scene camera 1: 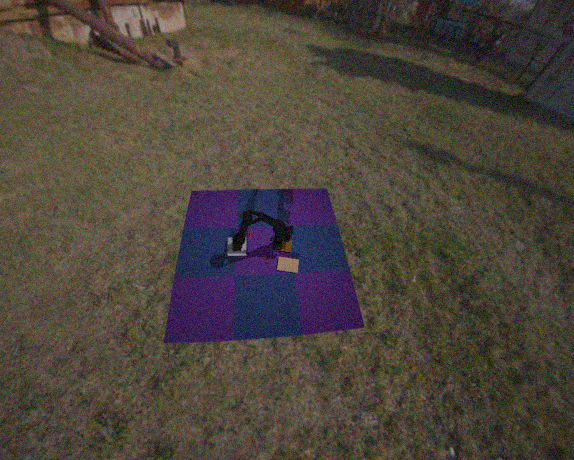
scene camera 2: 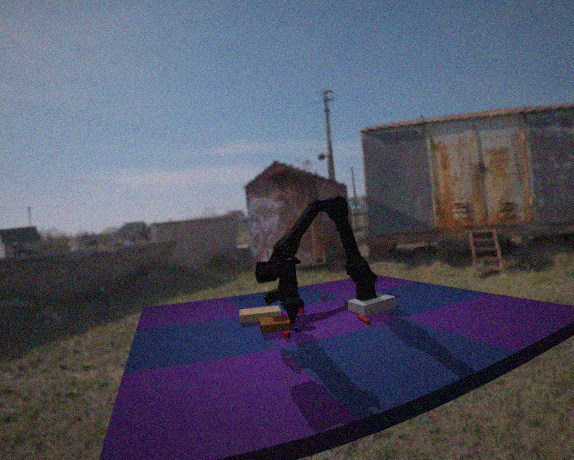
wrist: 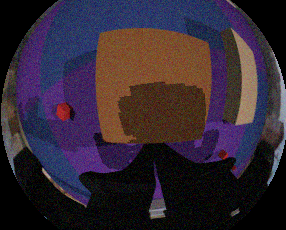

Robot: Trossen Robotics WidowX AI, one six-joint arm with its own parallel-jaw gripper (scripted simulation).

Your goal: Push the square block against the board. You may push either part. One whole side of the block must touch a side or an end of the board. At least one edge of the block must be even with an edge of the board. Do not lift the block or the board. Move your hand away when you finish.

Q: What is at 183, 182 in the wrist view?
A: My gripper.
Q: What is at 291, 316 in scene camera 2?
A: My gripper.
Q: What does my gripper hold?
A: Nothing.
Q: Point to a board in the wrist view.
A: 240, 103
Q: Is my gripper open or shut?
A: Shut.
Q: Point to a square block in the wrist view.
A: At 153, 85
